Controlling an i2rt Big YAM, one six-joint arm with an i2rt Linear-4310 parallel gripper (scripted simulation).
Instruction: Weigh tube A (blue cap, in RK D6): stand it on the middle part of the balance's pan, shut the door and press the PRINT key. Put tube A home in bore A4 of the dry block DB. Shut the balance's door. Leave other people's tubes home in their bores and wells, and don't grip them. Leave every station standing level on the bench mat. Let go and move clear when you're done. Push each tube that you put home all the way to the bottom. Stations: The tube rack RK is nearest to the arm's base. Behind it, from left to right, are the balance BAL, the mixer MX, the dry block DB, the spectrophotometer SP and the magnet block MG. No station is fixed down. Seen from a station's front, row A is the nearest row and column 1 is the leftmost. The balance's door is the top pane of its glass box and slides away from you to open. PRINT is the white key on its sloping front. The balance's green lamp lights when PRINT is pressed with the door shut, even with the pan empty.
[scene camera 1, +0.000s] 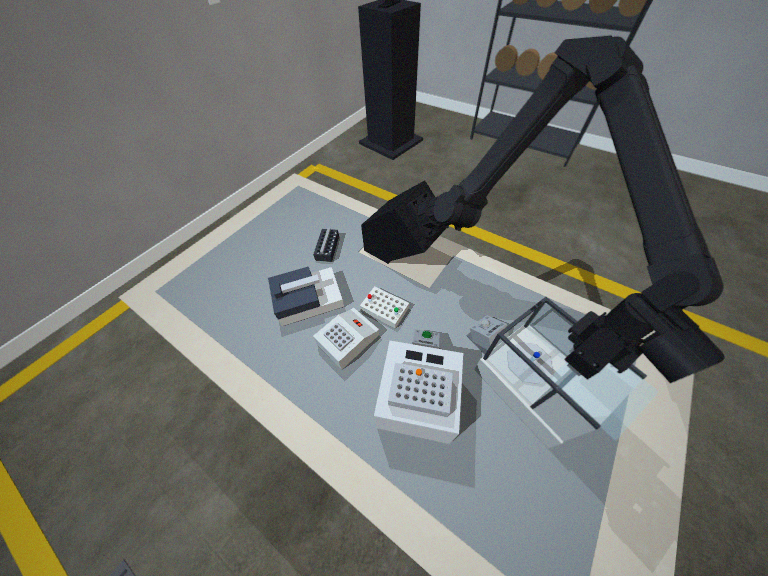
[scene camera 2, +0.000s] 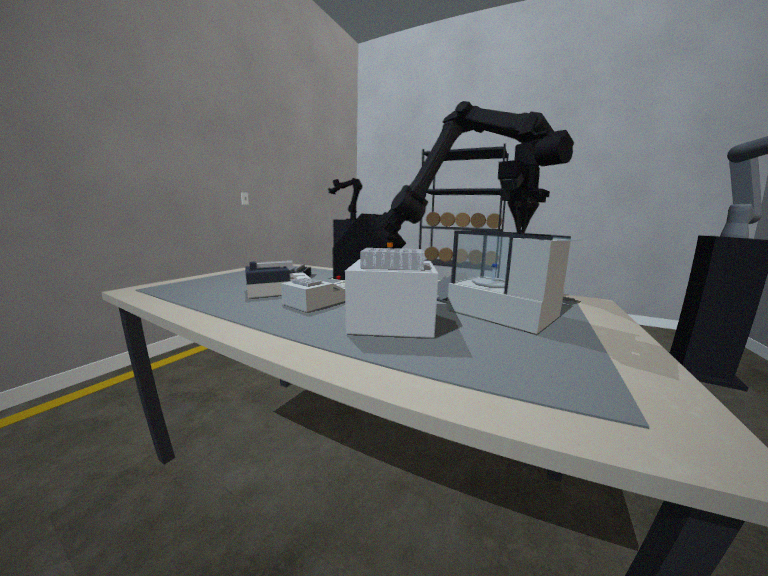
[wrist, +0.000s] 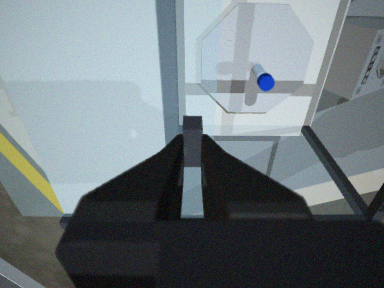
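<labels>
My gripper is visible in scene camera 1 (578, 360), and both the wrist view and scene camera 2 show it as well. On my gripper, (wrist: 258, 225) and (scene camera 2: 512, 198) are the same spot.
</labels>
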